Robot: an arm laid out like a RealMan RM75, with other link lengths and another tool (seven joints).
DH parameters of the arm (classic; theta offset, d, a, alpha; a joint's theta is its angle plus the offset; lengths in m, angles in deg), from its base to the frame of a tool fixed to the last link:
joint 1: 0 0.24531 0 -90
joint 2: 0 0 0 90
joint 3: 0 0.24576 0 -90
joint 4: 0 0 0 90
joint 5: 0 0.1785 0 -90
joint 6: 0 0 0 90
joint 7: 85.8 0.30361 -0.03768 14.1
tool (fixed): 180 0.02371 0 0
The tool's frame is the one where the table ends.
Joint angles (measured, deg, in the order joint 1, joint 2, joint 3, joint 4, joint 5, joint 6, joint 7), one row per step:
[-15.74, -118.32, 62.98, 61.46, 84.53, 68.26, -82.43]
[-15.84, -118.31, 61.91, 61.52, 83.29, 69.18, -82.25]
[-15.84, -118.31, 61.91, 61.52, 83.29, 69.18, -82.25]
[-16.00, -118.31, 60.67, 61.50, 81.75, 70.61, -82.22]
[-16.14, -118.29, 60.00, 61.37, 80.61, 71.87, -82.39]
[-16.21, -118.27, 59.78, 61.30, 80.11, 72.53, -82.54]
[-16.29, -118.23, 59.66, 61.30, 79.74, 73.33, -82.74]
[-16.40, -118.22, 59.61, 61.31, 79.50, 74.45, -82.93]
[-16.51, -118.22, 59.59, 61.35, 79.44, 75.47, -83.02]
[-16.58, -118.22, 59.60, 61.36, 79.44, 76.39, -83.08]
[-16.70, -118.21, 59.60, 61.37, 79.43, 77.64, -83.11]
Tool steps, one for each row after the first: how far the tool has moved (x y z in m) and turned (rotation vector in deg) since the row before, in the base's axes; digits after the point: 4 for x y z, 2 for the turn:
[0.0058, 0.0010, 0.0091, 0.84, -1.42, -0.55]
[0.0000, 0.0000, 0.0000, 0.00, 0.00, 0.00]
[0.0082, -0.0003, 0.0100, 0.67, -1.94, -0.82]
[0.0069, -0.0018, 0.0052, 0.04, -1.54, -0.73]
[0.0035, -0.0014, 0.0016, -0.15, -0.71, -0.40]
[0.0041, -0.0023, 0.0005, -0.36, -0.57, -0.57]
[0.0054, -0.0038, -0.0013, -0.67, -0.50, -0.87]
[0.0047, -0.0037, -0.0018, -0.64, -0.24, -0.86]
[0.0038, -0.0036, -0.0020, -0.62, -0.16, -0.74]
[0.0052, -0.0049, -0.0025, -0.80, -0.18, -1.06]

